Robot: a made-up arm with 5 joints.
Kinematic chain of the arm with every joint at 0, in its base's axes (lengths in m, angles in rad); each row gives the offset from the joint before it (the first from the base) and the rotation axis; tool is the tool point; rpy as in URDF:
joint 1: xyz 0.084 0 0.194 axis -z
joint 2: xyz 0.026 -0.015 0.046 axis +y
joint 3: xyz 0.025 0 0.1 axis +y
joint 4: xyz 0.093 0 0.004 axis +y
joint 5: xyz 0.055 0.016 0 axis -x
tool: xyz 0 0 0 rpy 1.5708 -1.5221 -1.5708
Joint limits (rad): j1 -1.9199..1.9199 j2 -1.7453..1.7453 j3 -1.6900..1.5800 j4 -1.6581..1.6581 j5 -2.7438..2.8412
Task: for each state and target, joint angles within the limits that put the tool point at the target. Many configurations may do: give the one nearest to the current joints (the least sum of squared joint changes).
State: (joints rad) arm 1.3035 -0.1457 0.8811 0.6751 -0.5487
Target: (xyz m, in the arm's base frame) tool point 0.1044 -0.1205 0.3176
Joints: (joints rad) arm 1.4113 -0.6709 0.5747 0.6557 -0.5487
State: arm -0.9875 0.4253 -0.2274 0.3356 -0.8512
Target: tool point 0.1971 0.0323 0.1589
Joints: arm -0.2697 0.7273 0.5778 0.6737 -0.8512
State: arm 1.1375 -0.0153 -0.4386 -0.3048 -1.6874
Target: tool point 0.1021 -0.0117 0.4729
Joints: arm 0.6203 -0.6895 -0.4148 -0.4371 -1.6874
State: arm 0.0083 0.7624 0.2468 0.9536 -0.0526
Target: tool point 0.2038 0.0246 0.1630
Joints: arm -0.1944 0.7969 0.3800 1.0167 -0.0526
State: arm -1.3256 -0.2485 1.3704 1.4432 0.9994
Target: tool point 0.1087 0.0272 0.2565
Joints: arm -0.8063 -1.0777 1.1013 1.6581 0.9994
